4 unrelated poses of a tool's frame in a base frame.
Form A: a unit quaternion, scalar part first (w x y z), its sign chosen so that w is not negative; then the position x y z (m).
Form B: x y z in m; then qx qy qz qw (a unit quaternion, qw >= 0). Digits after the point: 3 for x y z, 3 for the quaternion.
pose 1, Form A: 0.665 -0.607 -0.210 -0.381 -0.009 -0.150 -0.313
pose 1, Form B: -0.009 -0.150 -0.313 -0.607 -0.210 -0.381 0.665
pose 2, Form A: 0.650 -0.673 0.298 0.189 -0.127 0.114 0.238
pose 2, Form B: -0.127 0.114 0.238 -0.673 0.298 0.189 0.650
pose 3, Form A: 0.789 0.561 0.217 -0.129 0.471 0.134 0.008
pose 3, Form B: 0.471 0.134 0.008 0.561 0.217 -0.129 0.789
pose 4, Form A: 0.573 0.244 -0.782 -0.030 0.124 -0.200 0.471
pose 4, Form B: 0.124 -0.200 0.471 0.244 -0.782 -0.030 0.573
